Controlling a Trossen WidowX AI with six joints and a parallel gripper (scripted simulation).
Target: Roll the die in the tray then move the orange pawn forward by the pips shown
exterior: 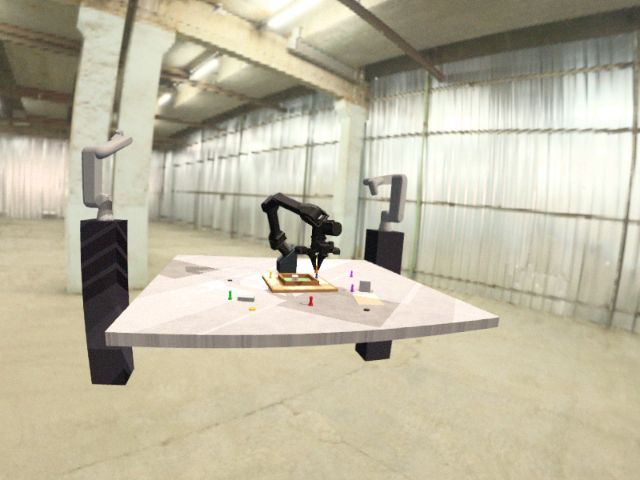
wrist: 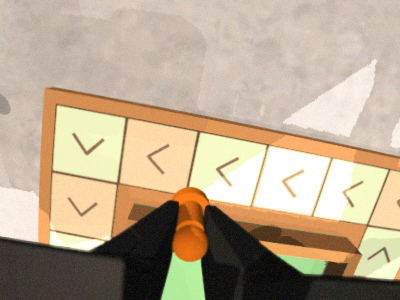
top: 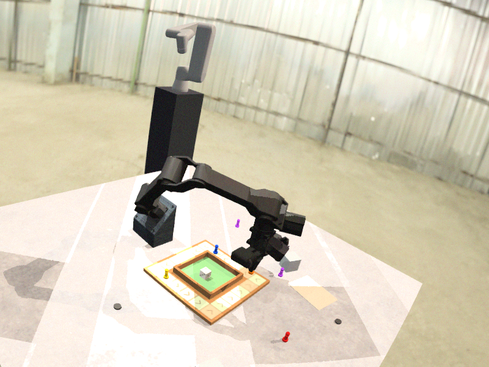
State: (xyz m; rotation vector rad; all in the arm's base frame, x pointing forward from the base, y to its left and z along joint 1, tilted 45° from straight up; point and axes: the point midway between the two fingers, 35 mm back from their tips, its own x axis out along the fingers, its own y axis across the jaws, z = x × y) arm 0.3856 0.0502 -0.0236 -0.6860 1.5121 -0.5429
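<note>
My gripper tip is 120 mm past the white die, 60 mm to the left of it and 60 mm above it. Also, from my gripper tip: blue pawn (190 mm behind, 60 mm to the left, 60 mm below); orange pawn (10 mm above); red pawn (200 mm ahead, 70 mm to the right, 70 mm below).
</note>
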